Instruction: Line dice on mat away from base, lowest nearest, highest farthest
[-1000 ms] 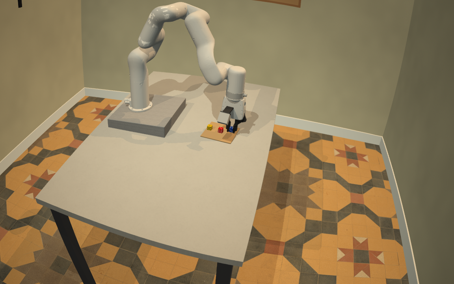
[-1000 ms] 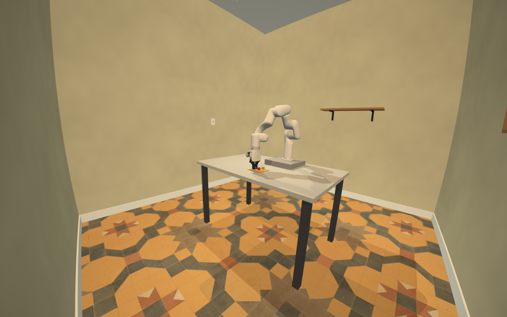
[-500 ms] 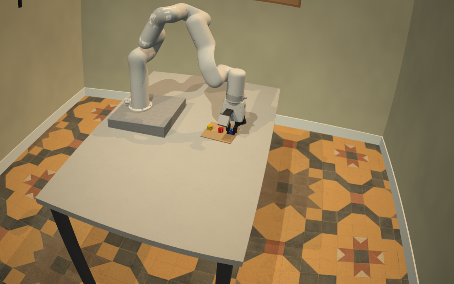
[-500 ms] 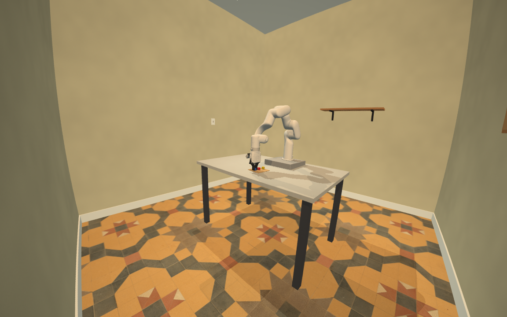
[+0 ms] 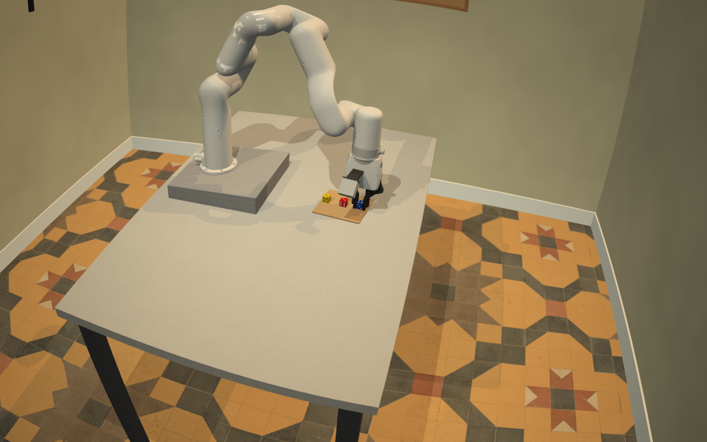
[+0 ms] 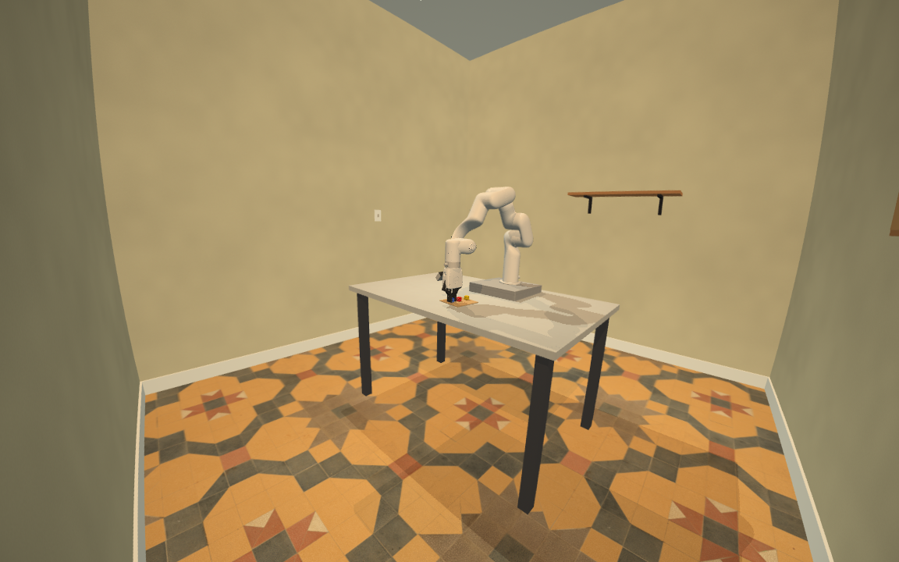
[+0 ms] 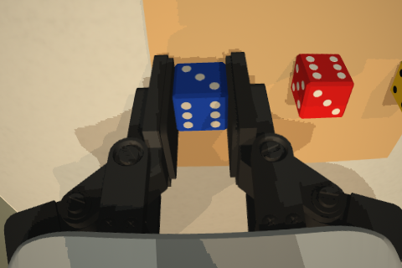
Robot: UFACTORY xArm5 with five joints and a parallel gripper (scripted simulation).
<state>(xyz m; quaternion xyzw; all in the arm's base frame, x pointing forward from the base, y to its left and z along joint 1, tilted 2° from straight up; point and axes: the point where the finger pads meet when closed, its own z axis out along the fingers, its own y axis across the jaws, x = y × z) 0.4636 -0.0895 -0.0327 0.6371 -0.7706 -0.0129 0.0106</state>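
The blue die is 10 mm below my hand. From my hand the other things lie so: red die (50 mm behind, 10 mm to the left, 20 mm below); then yellow die (100 mm behind, 20 mm to the left, 20 mm below); then mat (50 mm behind, 10 mm to the left, 30 mm below).
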